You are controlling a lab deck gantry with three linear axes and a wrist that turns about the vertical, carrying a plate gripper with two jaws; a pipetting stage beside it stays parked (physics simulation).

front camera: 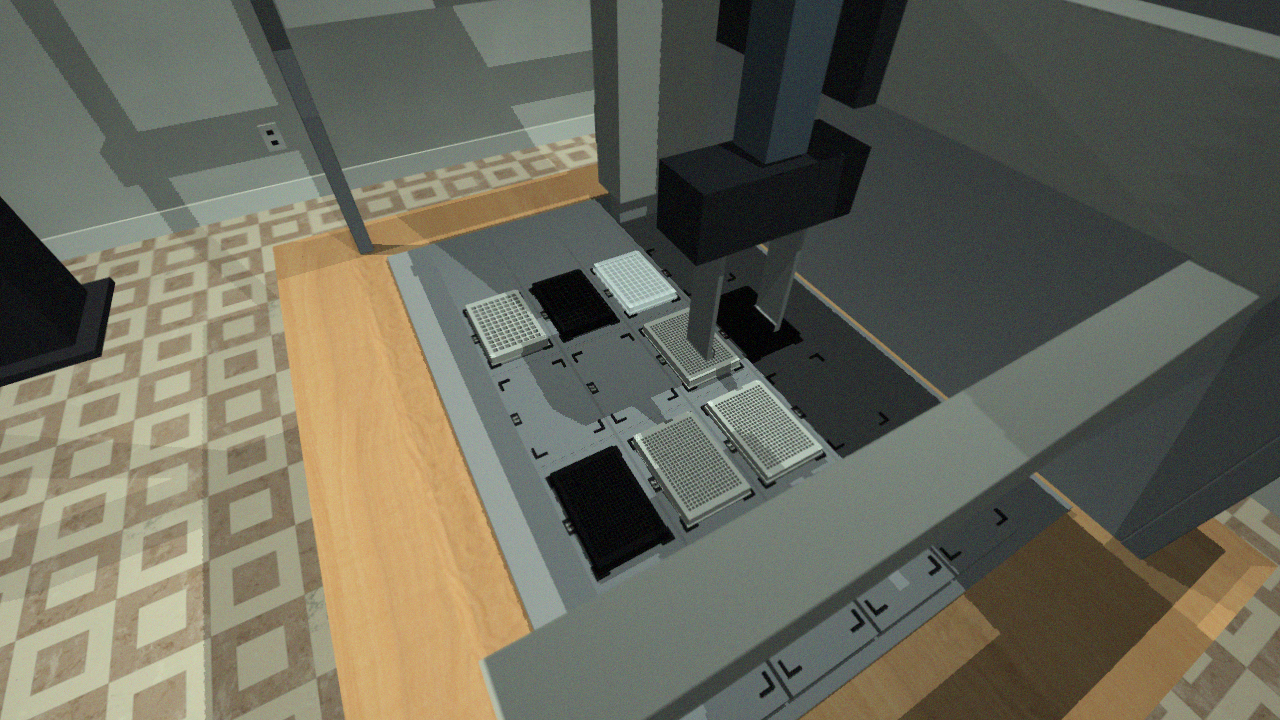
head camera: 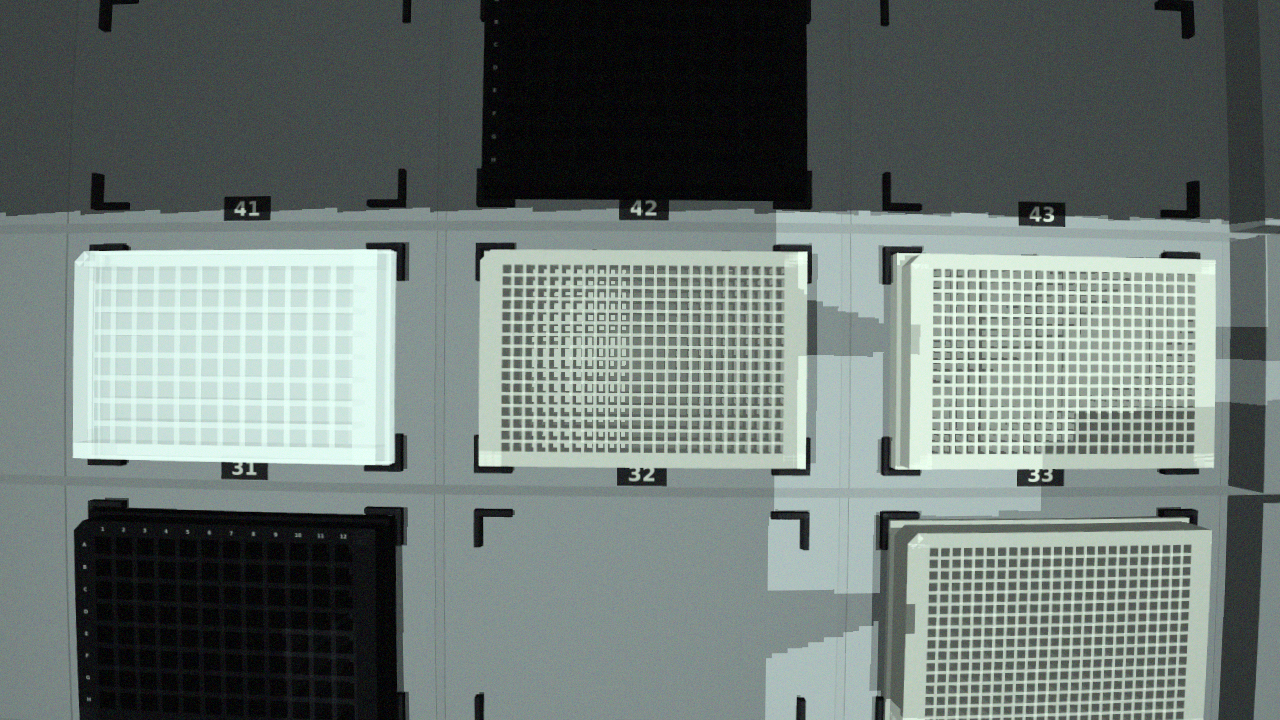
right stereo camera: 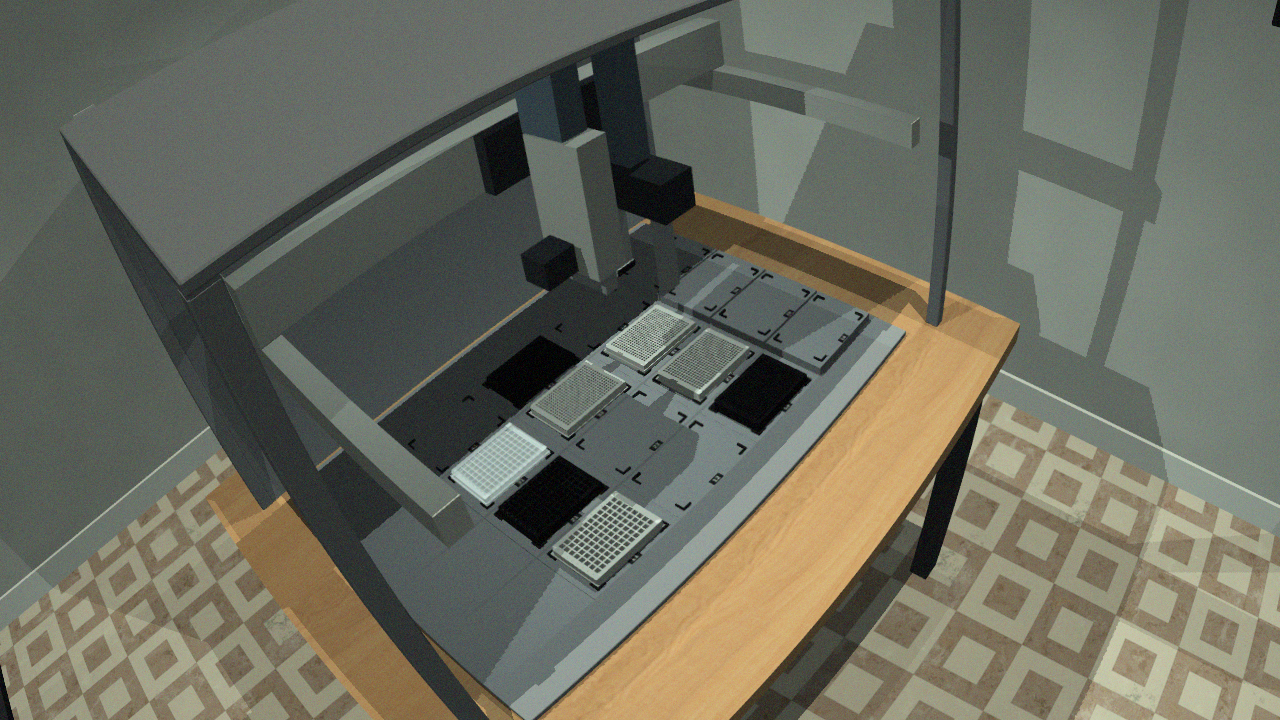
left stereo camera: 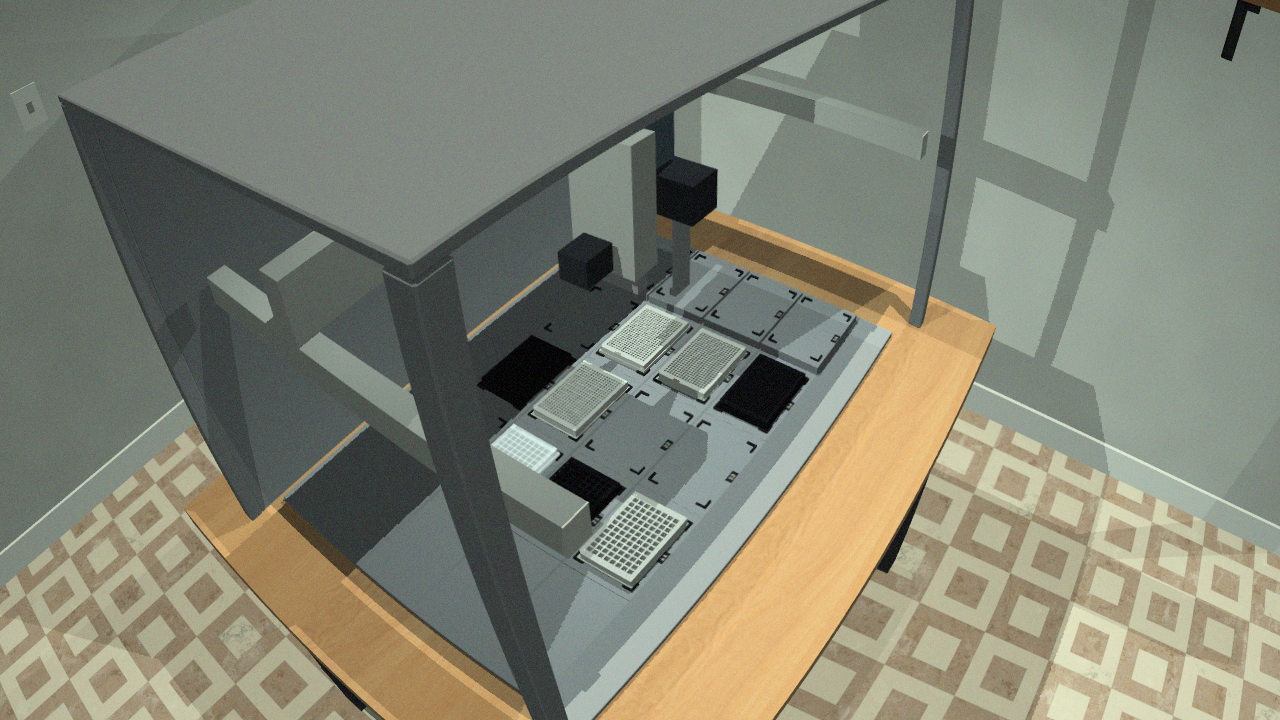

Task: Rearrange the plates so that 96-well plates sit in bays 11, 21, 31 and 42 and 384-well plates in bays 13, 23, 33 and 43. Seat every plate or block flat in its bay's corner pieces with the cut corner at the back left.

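Places are measured from the robot's base along level axes (x left, y back, z up), in metres.
Pixels of known places: gripper, fingertip midpoint: (front camera: 733,334) (right stereo camera: 646,279) (left stereo camera: 655,279); robot's base at its link origin: (front camera: 465,312) (right stereo camera: 598,588) (left stereo camera: 631,589).
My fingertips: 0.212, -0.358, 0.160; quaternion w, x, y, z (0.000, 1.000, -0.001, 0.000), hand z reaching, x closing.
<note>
For each thing: its top centre in the pictures, then the offset to it from my fingertips, as dx, dy, dz. "*": a spot on its surface instead.
- pale 96-well plate at its top centre: (head camera: 220,355) (left stereo camera: 506,462) (right stereo camera: 497,459) (front camera: 633,277) +0.045, +0.294, -0.146
- light 96-well plate at its top centre: (left stereo camera: 633,535) (right stereo camera: 606,534) (front camera: 505,321) -0.169, +0.294, -0.146
- black plate at its top centre: (front camera: 607,501) (right stereo camera: 761,387) (left stereo camera: 763,386) -0.169, -0.034, -0.146
- raised platform at a spot on its surface: (right stereo camera: 765,308) (left stereo camera: 755,309) * -0.069, -0.187, -0.146
My gripper (front camera: 740,339) is open and empty, raised at the deck's right side; its jaws do not show in the head view. In bay 31 sits a pale 96-well plate (head camera: 234,358) (front camera: 635,282); in 21, a black 96-well plate (head camera: 219,617) (front camera: 573,304); in 42, a black 96-well plate (head camera: 644,98) (left stereo camera: 526,371). In 11 sits a light 96-well plate (front camera: 506,325) (right stereo camera: 608,539). Light 384-well plates are in 32 (head camera: 642,358), 33 (head camera: 1065,362) and 23 (head camera: 1060,626). In 13 lies a black plate (front camera: 608,510) (right stereo camera: 760,392) with wells too dark to count.
Bays 41, 43, 22 and 12 hold no plate. A raised platform (left stereo camera: 751,308) (right stereo camera: 765,308) with corner pieces stands at the deck's right end. The parked pipetting stage (right stereo camera: 554,197) stands behind. Frame posts (left stereo camera: 447,429) and a side rail (front camera: 850,501) border the deck.
</note>
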